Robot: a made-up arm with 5 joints.
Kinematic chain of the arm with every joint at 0, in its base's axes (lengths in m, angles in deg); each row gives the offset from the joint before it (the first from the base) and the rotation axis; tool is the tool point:
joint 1: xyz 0 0 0.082 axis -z
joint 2: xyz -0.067 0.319 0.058 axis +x
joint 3: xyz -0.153 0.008 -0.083 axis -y
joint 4: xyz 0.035 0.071 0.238 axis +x
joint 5: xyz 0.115 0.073 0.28 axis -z
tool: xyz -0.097 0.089 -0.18
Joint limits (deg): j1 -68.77..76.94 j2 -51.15..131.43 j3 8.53..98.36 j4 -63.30..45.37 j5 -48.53..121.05
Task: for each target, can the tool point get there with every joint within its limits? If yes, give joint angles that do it. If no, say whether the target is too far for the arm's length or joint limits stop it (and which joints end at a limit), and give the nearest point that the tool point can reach.
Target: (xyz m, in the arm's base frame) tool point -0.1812 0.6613 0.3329
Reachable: yes | joints 7.06 -2.45 40.54 -23.92 50.41
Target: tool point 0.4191 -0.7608 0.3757
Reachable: no: joint limits stop it (at a limit: joint 1) | nearest point -0.0610 -0.3767 0.2354 | short by 0.631 m
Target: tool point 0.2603 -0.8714 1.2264
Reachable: no: too far | nearest point -0.1998 -0.3370 0.4556 | short by 1.045 m
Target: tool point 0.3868 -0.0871 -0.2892
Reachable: no: joint limits stop it (at a limit: joint 1, joint 2, joint 3, joint 4) | nearest point 0.5027 0.1501 -0.0221 | short by 0.376 m
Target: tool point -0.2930 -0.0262 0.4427
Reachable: yes | joints -32.91 76.16 16.79 -2.91 2.75
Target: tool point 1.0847 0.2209 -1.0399
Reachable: no: too far | nearest point 0.5681 0.2231 -0.0161 | short by 1.147 m
